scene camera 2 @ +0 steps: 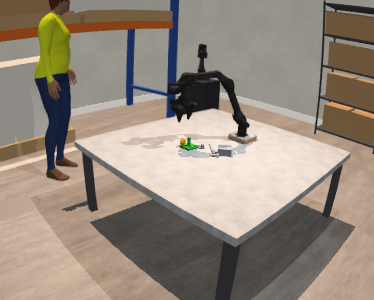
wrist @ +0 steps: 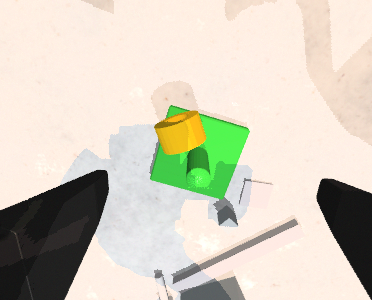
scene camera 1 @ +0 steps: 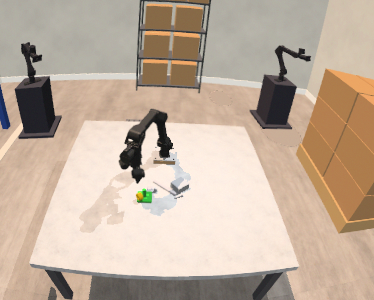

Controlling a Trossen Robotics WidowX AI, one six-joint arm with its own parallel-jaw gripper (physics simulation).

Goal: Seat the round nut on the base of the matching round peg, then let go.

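A yellow-orange round nut [scene camera 1: 140, 196] [scene camera 2: 183, 142] [wrist: 181, 134] rests tilted, partly on its side, over one edge of the green square base [scene camera 1: 148, 200] [scene camera 2: 189, 147] [wrist: 230, 145]. It is beside the upright green round peg [scene camera 1: 144, 192] [scene camera 2: 189, 140] [wrist: 198, 172], not around it. Whether the nut touches the peg I cannot tell. My gripper [scene camera 1: 138, 179] [scene camera 2: 184, 119] [wrist: 213, 184] is wide open and empty, above the table and pointing down. In the wrist view the peg and base lie between its two black fingers, with the nut farther up the view.
A grey block [scene camera 1: 180, 185] [scene camera 2: 225, 151] lies on the table [scene camera 1: 220, 240] [scene camera 2: 250, 195] between the base and the arm's mount. A thin grey bar [wrist: 235, 250] lies near it. A small dark grey piece [wrist: 226, 214] is close to the green base's corner.
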